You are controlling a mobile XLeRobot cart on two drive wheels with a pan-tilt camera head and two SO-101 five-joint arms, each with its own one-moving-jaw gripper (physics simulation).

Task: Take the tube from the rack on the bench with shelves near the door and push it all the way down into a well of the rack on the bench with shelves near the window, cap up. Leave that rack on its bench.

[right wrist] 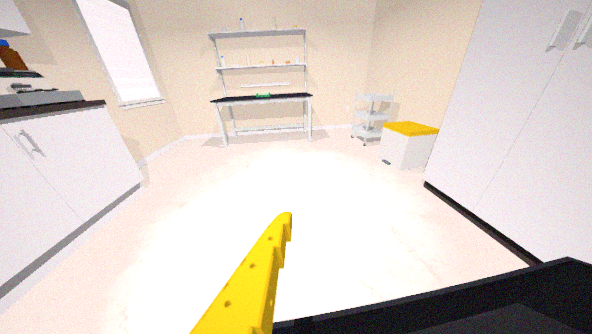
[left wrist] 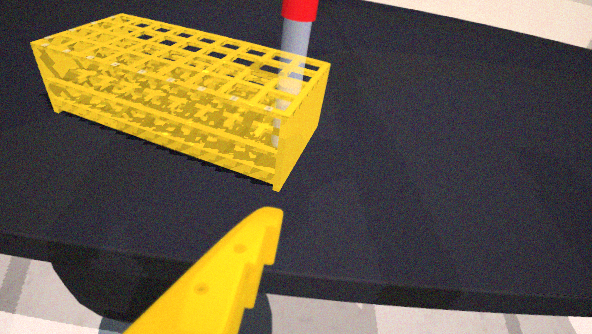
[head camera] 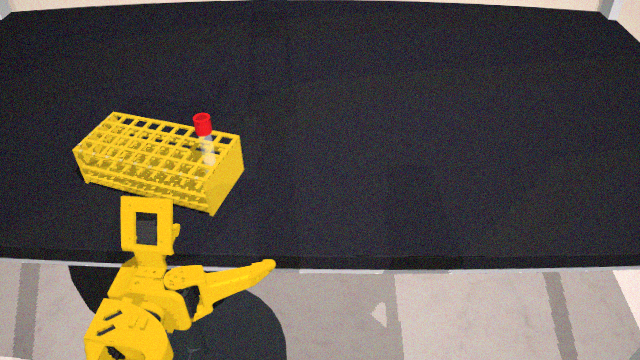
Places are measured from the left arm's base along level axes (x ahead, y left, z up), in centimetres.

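Pixels of known places: left end effector, tool point: (left wrist: 279, 230) (head camera: 178, 228); right end effector, tool point: (right wrist: 291, 222).
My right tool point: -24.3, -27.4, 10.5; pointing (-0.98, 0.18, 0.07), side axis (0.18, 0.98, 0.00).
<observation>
Ahead of a thing's pixels: the offset from my right tool point to its top centre, as dx, dy, dz. "spot": to the spot under its first point. Level surfaces: height alone.
A clear tube with a red cap {+74.2, +23.9, +0.2} (head camera: 202, 125) (left wrist: 296, 36) stands cap up near the right end of the yellow rack {spot: +75.1, +22.2, -9.0} (head camera: 227, 174) (left wrist: 304, 130). The rack stands on the black bench top {dz -11.7} (head camera: 400, 125) (left wrist: 450, 175). My left gripper (head camera: 269, 263) (left wrist: 274, 212) is open and empty, near the bench's front edge and on the near side of the rack; one notched jaw shows in its wrist view. My right gripper (right wrist: 287, 216) is open, with one notched jaw showing, away from both racks. A small green rack (right wrist: 263, 95) sits on the far bench with shelves {dz -12.7} (right wrist: 291, 96) near the window.
In the right wrist view, a cabinet (right wrist: 65, 160) stands at left below the window (right wrist: 117, 50). A shelved cart (right wrist: 369, 116), a white bin with a yellow lid (right wrist: 411, 128) and a tall white cabinet (right wrist: 515, 125) stand at right. A black edge (right wrist: 425, 302) crosses the lower right.
</observation>
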